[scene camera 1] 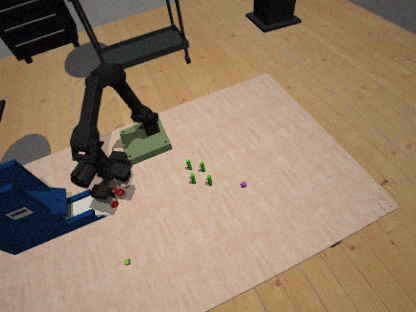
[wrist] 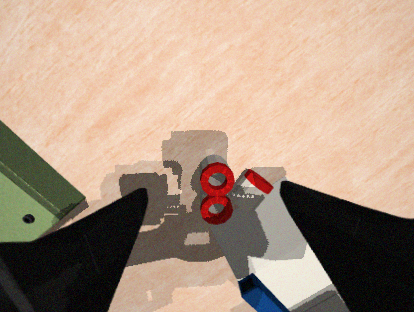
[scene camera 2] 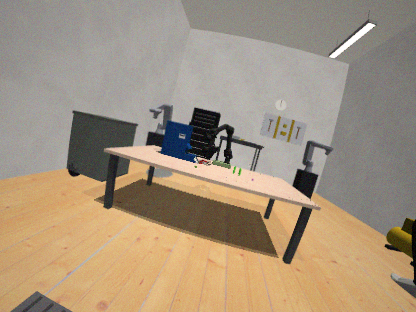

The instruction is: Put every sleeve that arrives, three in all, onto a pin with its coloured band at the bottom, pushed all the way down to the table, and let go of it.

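Observation:
Three grey sleeves with red bands are at the white chute end. Two stand upright side by side, red bands on top: one sleeve (scene camera 1: 122, 193) (wrist: 204, 180) and a second sleeve (wrist: 216, 220) touching or nearly touching it. The third sleeve (scene camera 1: 114, 204) (wrist: 259, 181) seems tilted or on its side, to their right in the wrist view, its band seen edge-on. My gripper (scene camera 1: 110, 184) (wrist: 214, 190) is open and empty above the sleeves, its fingers spread on either side of them in the wrist view. Several green pins (scene camera 1: 193, 179) (scene camera 2: 234, 170) stand bare on the table.
A blue feeder (scene camera 1: 30, 215) (scene camera 2: 176, 141) with a white chute (scene camera 1: 80, 206) (wrist: 295, 275) is beside the sleeves. The arm's green base plate (scene camera 1: 150, 147) (wrist: 25, 195) is nearby. A purple cube (scene camera 1: 243, 184) lies beyond the pins, and a lime cube (scene camera 1: 127, 261) near the front.

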